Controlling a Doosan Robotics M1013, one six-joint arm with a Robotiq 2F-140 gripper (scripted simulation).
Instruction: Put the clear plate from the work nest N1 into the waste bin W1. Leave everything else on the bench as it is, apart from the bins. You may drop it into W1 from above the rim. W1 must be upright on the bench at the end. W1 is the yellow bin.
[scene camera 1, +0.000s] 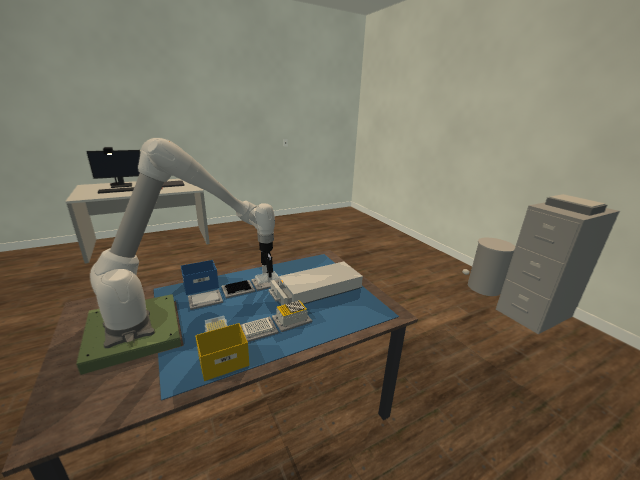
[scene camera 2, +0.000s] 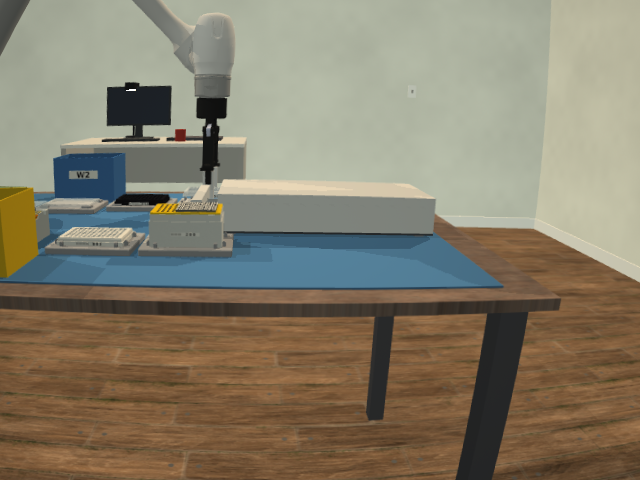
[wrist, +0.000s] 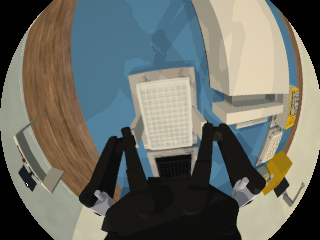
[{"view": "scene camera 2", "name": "my gripper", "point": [210, 194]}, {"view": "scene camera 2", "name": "long beige box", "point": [250, 206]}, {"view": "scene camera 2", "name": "yellow-topped tip box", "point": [192, 224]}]
